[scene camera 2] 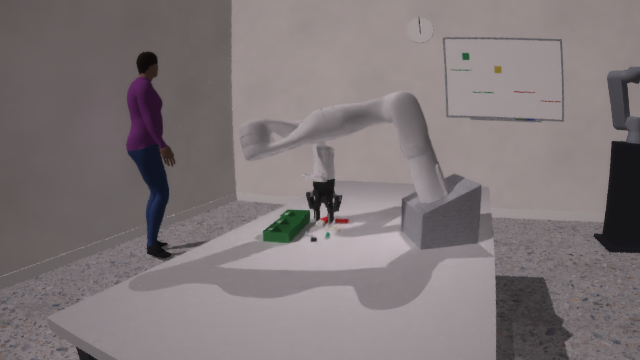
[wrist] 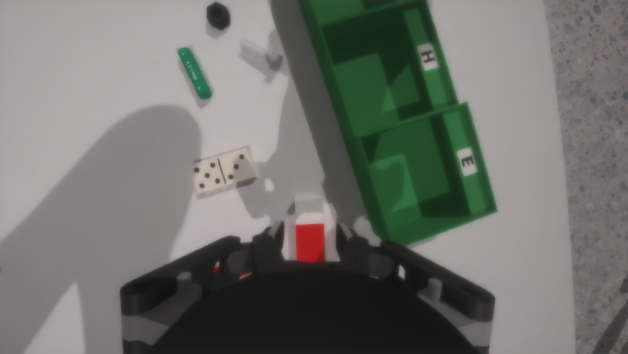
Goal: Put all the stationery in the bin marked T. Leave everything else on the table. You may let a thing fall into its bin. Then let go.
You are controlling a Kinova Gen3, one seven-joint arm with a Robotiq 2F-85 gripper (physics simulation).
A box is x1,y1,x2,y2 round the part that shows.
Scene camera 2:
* my gripper: [306,178,341,223]
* green three-compartment bin: [263,210,309,242]
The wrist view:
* my gripper: [120,221,494,353]
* green three-compartment bin: [298,0,497,245]
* red-and-white eraser: [295,197,324,262]
